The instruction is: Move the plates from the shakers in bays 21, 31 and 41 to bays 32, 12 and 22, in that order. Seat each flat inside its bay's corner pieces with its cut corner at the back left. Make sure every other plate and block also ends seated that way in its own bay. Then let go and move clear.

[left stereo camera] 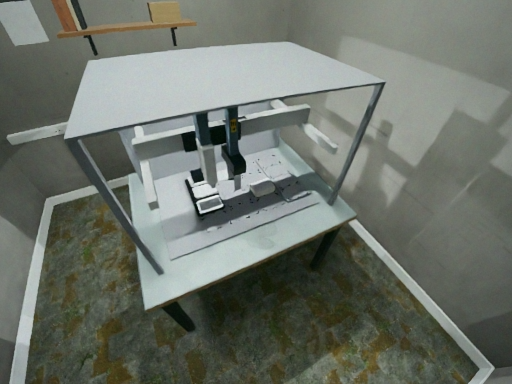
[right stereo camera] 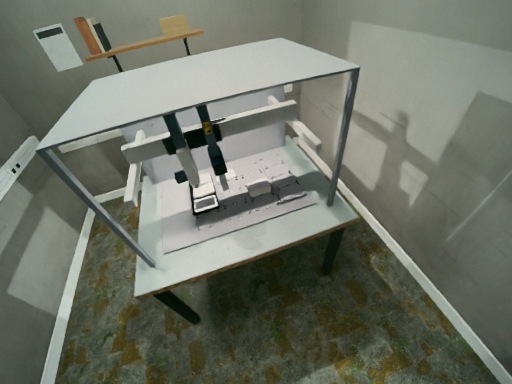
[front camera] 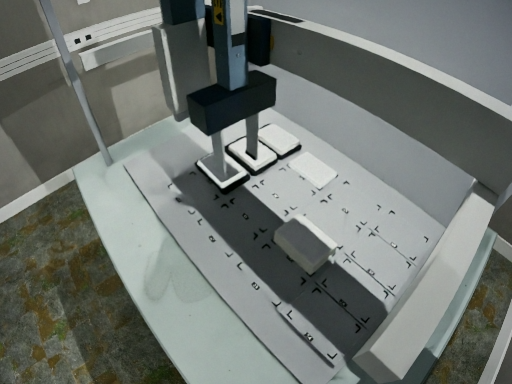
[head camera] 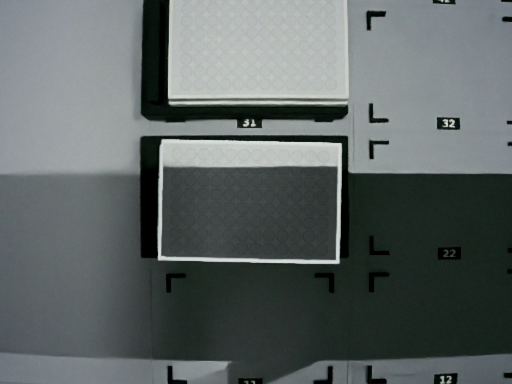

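Seen in the pictures: gripper, between the fingertips: (left stereo camera: 234, 184) (right stereo camera: 224, 184) (front camera: 237, 164); robot's base, origin of its link: (left stereo camera: 207, 231) (right stereo camera: 199, 229) (front camera: 168, 186) (head camera: 172, 379).
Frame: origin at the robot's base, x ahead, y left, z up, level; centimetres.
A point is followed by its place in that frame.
Observation:
My gripper (front camera: 238, 167) @(x 20.0, y 10.9, z 16.0 cm) (left stereo camera: 238, 189) @(x 20.0, y 10.9, z 16.0 cm) (right stereo camera: 224, 188) @(x 20.0, y 10.9, z 16.0 cm) is open and empty, high above the deck; in both stereo views it appears right of the shakers. The bay 21 plate (front camera: 234, 175) @(x 12.2, y 15.3, z 3.6 cm) (head camera: 250, 210) @(x 6.5, y 14.2, z 3.7 cm) (left stereo camera: 209, 204) @(x 6.0, y 13.9, z 3.7 cm) (right stereo camera: 205, 202) @(x 6.7, y 14.8, z 3.7 cm) lies on its dark shaker, looking very slightly turned in the head view. The bay 31 plate (front camera: 242, 150) @(x 5.4, y 23.6, z 3.7 cm) (head camera: 258, 50) @(x 7.1, y 25.2, z 3.7 cm) lies on the shaker behind it. The bay 41 plate (front camera: 279, 139) @(x 8.7, y 35.9, z 3.7 cm) is on the rearmost shaker. Target bays 32 (head camera: 448, 123) @(x 22.8, y 21.1, z 0.0 cm), 22 (head camera: 449, 253) @(x 22.8, y 10.4, z 0.0 cm) and 12 (head camera: 445, 379) @(x 22.8, y -0.3, z 0.0 cm) show partly in the head view. Cut corners cannot be made out.
Another white plate (front camera: 312, 169) @(x 23.3, y 35.5, z 1.4 cm) lies at bay 42. A tall pale block (front camera: 306, 242) @(x 40.0, y 14.2, z 4.2 cm) (left stereo camera: 262, 188) @(x 37.8, y 12.4, z 4.2 cm) (right stereo camera: 259, 187) @(x 39.0, y 12.7, z 4.2 cm) stands right of the middle column. The parked pipetting stage (front camera: 184, 70) (left stereo camera: 207, 165) (right stereo camera: 187, 167) hangs left of the gripper. A side rail (front camera: 425, 290) @(x 61.3, y -1.9, z 40.0 cm) runs along the right.

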